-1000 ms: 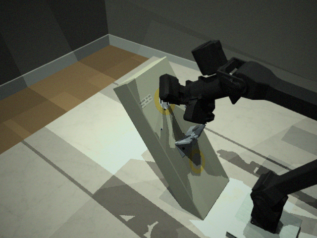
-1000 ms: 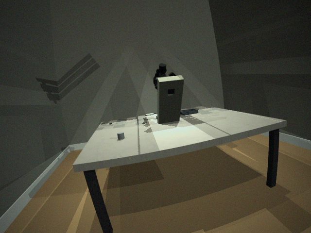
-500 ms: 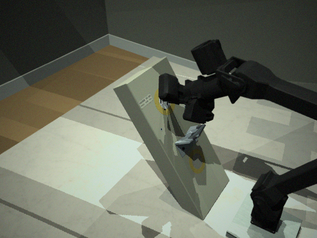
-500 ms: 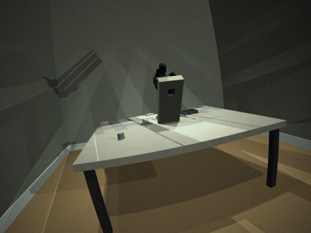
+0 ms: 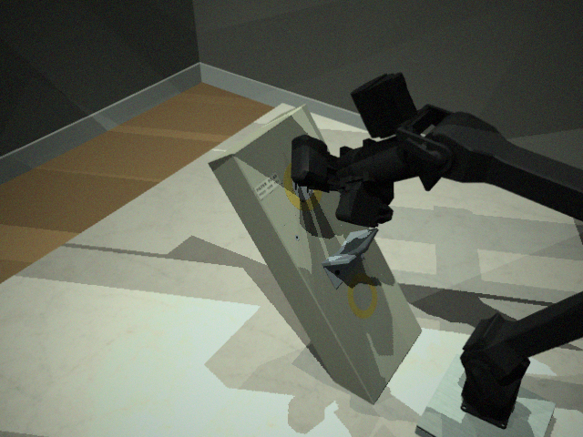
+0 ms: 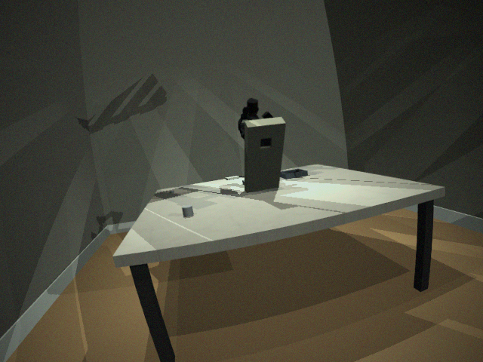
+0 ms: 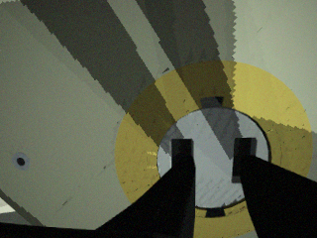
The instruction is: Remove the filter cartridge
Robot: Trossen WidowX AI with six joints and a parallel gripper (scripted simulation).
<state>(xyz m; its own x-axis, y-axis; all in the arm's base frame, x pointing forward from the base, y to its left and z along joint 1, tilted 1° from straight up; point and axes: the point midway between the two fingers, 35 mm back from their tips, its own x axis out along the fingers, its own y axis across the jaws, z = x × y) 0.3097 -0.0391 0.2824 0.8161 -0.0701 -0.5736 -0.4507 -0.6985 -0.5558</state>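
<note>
The round grey filter cartridge is 10 mm ahead of my gripper tip and 10 mm below it. The rest, counted from my gripper tip: grey bracket (80 mm behind, 10 mm to the left, 100 mm below); tray (380 mm behind, 320 mm to the left, 280 mm below).
</note>
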